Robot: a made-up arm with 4 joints. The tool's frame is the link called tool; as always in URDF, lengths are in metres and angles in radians. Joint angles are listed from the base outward. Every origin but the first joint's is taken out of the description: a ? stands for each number. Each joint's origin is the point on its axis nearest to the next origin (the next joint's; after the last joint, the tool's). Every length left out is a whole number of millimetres.
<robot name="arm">
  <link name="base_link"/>
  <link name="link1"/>
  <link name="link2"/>
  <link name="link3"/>
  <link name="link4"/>
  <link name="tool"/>
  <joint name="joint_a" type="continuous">
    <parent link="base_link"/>
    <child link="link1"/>
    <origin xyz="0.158 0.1 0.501" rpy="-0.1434 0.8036 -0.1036"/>
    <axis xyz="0 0 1"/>
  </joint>
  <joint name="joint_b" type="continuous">
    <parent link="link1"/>
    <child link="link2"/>
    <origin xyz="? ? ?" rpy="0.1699 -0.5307 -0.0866"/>
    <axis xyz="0 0 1"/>
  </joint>
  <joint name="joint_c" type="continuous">
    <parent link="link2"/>
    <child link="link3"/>
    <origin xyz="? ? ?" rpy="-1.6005 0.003 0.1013"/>
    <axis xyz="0 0 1"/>
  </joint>
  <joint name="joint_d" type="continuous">
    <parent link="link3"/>
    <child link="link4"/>
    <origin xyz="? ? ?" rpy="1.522 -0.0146 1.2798"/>
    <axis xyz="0 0 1"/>
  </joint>
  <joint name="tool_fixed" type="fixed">
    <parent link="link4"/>
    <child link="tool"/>
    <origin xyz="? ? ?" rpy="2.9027 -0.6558 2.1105"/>
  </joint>
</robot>
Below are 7 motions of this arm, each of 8 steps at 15 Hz.
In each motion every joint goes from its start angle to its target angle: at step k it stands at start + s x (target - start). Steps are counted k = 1, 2, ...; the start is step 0. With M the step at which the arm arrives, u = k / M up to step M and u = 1 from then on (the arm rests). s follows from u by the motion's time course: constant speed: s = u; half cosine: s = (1 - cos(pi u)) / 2; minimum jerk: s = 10 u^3 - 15 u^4 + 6 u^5.
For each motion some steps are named. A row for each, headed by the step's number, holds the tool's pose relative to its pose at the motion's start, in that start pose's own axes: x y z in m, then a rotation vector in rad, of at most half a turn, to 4 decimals.
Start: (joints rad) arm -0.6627 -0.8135 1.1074 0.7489
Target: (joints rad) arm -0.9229 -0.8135 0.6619 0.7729
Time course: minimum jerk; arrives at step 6
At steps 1, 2, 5, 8:
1: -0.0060 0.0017 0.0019 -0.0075 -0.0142 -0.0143
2: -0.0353 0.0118 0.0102 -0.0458 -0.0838 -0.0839
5: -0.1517 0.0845 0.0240 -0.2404 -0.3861 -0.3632
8: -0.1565 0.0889 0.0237 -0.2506 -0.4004 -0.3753

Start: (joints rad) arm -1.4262 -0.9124 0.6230 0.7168
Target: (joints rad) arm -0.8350 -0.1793 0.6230 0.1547
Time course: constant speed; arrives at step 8
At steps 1, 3, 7, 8:
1: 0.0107 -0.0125 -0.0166 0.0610 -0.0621 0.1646
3: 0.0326 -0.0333 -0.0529 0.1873 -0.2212 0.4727
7: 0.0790 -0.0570 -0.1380 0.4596 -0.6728 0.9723
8: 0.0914 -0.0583 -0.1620 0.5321 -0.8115 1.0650

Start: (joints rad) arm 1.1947 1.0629 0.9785 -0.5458
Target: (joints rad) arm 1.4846 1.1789 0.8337 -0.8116
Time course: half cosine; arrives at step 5
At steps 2, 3, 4, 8:
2: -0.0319 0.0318 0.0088 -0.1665 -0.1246 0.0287
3: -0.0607 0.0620 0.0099 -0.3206 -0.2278 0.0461
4: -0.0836 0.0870 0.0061 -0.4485 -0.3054 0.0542
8: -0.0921 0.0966 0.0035 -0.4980 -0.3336 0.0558

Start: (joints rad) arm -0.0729 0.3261 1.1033 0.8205
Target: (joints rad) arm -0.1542 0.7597 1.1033 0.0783
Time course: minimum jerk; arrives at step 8
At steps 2, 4, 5, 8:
2: 0.0011 0.0090 0.0028 -0.0477 -0.0274 0.0948
4: -0.0024 0.0430 0.0104 -0.2316 -0.1460 0.4529
5: -0.0092 0.0605 0.0122 -0.3368 -0.2229 0.6518
8: -0.0213 0.0786 0.0118 -0.4666 -0.3272 0.8902

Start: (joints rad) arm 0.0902 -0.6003 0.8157 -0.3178
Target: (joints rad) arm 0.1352 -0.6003 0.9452 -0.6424
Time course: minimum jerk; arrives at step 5
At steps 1, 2, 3, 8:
1: 0.0007 0.0000 -0.0012 -0.0045 -0.0052 0.0195
2: 0.0035 0.0002 -0.0065 -0.0247 -0.0306 0.1062
3: 0.0066 0.0009 -0.0140 -0.0539 -0.0716 0.2270
8: 0.0085 0.0016 -0.0207 -0.0802 -0.1123 0.3306

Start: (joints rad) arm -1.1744 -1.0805 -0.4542 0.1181
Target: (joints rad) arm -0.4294 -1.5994 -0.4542 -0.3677
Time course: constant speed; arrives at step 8
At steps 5, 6, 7, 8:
5: 0.0258 0.0403 -0.0580 0.0472 0.0131 0.3130
6: 0.0304 0.0505 -0.0669 0.0590 0.0001 0.3809
7: 0.0347 0.0612 -0.0748 0.0709 -0.0187 0.4495
8: 0.0388 0.0722 -0.0814 0.0825 -0.0432 0.5185

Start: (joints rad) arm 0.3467 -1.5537 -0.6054 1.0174
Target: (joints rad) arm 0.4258 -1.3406 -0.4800 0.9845
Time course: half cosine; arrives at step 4
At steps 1, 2, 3, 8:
1: 0.0048 -0.0082 -0.0058 0.0381 0.0223 -0.0003
2: 0.0158 -0.0273 -0.0216 0.1309 0.0750 0.0015
3: 0.0261 -0.0450 -0.0400 0.2248 0.1260 0.0064
8: 0.0301 -0.0518 -0.0484 0.2641 0.1466 0.0094

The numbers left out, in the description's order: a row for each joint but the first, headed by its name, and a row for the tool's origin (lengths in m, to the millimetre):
joint_b: -0.115 -0.067 0
joint_c: 0.024 -0.03 0
joint_d: -0.207 -0.061 0
tool: -0.043 0.064 0

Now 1 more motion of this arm.
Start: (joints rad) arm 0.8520 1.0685 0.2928 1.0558
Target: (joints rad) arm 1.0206 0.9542 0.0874 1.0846
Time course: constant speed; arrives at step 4
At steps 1, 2, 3, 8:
1: -0.0209 -0.0093 0.0023 0.0186 -0.0649 -0.0247
2: -0.0418 -0.0184 0.0031 0.0374 -0.1291 -0.0502
3: -0.0626 -0.0271 0.0023 0.0565 -0.1928 -0.0763
8: -0.0833 -0.0354 0.0001 0.0758 -0.2559 -0.1031

